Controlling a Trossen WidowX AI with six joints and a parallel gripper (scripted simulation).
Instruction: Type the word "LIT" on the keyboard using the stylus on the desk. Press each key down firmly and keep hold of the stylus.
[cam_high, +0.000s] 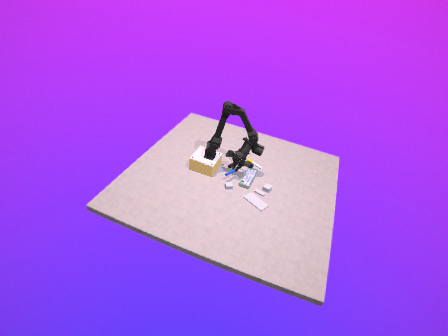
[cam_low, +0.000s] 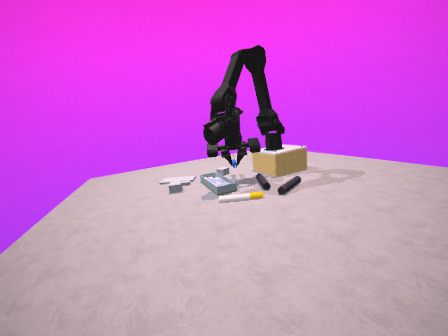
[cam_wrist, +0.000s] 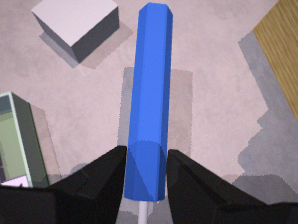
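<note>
Right now the grey stylus tip is 20 mm ahead of my gripper tip and 30 mm to the left of it. From my gripper tip the other things lie so: stylus right at my gripper tip.
</note>
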